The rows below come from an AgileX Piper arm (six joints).
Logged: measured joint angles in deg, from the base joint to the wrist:
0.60 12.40 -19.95 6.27 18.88 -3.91
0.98 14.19 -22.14 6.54 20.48 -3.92
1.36 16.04 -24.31 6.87 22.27 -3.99
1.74 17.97 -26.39 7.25 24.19 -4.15
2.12 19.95 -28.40 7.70 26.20 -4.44
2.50 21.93 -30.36 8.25 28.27 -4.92
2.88 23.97 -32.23 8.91 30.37 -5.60
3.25 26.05 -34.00 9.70 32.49 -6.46
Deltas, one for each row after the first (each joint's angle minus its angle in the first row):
0.38 1.79 -2.19 0.27 1.60 -0.01
0.76 3.64 -4.36 0.60 3.39 -0.08
1.14 5.57 -6.44 0.98 5.31 -0.24
1.52 7.55 -8.45 1.43 7.32 -0.53
1.90 9.53 -10.41 1.98 9.39 -1.01
2.28 11.57 -12.28 2.64 11.49 -1.69
2.65 13.65 -14.05 3.43 13.61 -2.55

